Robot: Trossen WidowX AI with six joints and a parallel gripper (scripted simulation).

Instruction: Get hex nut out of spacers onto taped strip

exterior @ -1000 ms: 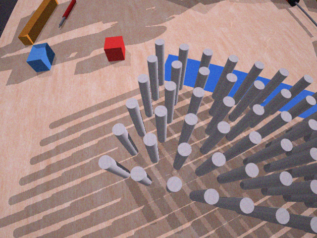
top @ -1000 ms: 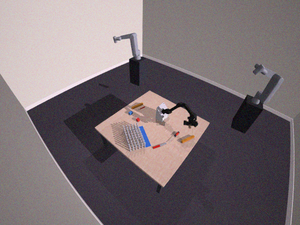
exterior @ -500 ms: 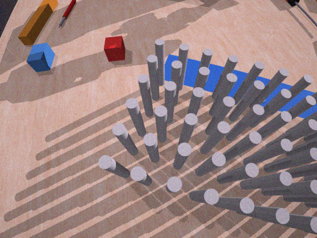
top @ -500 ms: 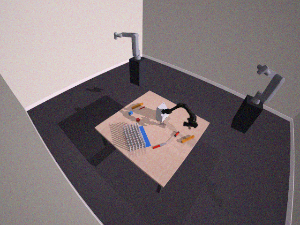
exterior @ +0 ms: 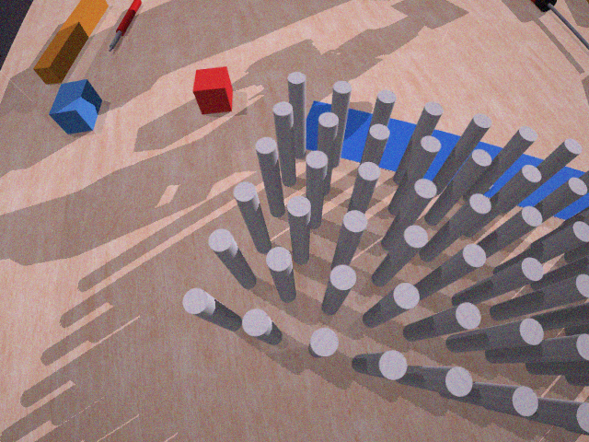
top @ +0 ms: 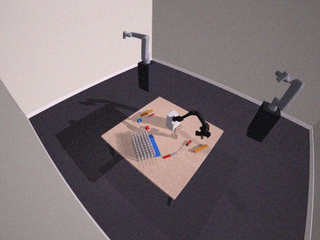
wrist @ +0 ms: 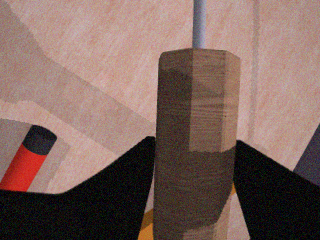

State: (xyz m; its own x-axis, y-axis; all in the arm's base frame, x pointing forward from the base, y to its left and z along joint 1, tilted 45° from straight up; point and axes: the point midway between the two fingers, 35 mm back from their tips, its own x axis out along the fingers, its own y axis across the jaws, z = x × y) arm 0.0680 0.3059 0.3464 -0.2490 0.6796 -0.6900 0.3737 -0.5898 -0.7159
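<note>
The long tool lies 10 cm behind my gripper tip and 4 cm to the right of it. Also, from my gripper tip: hex nut (44 cm ahead, 50 cm to the right, 14 cm below); blue taped strip (40 cm ahead, 51 cm to the right, 14 cm below); red cube (21 cm ahead, 76 cm to the right, 12 cm below).
</note>
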